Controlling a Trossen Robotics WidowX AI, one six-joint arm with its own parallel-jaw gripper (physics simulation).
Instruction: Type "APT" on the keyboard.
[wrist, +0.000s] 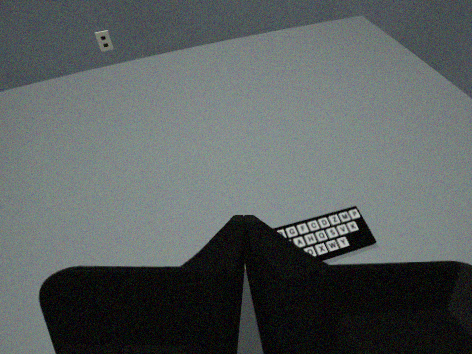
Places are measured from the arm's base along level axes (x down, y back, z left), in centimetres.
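Where they show: gripper, fingertip midpoint: (243, 225).
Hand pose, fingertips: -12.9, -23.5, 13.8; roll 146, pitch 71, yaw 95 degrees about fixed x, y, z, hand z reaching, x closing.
Observation:
Each offset is from my fingertips to the top centre of the thing, as dx, dy, dz. "spot": to the spot under its first point. Level surfaces: height alone.
A black keyboard @(spot: +28.0, -1.7, -24.2) (367, 238) with white letter keys lies on the table, right of the middle in the wrist view, tilted in the picture. Its top row reads G, F, C, D, Z, M, P, with the P key @(+27.5, -6.0, -24.3) (354, 214) at the right end. The A key @(+27.5, -4.8, -13.3) (299, 242) is in the middle row, close beside the right finger's edge. The bottom row shows X, W and Y. The keyboard's left part is hidden behind the right finger, and a T key cannot be made out. My gripper (243, 225) is shut and empty, its tips just left of the visible keys in the picture.
The pale grey table @(dx +29.1) (200, 125) reaches to a far corner at the upper right. A blue-grey wall (200, 20) stands behind it, with a white outlet plate (104, 41) at the upper left.

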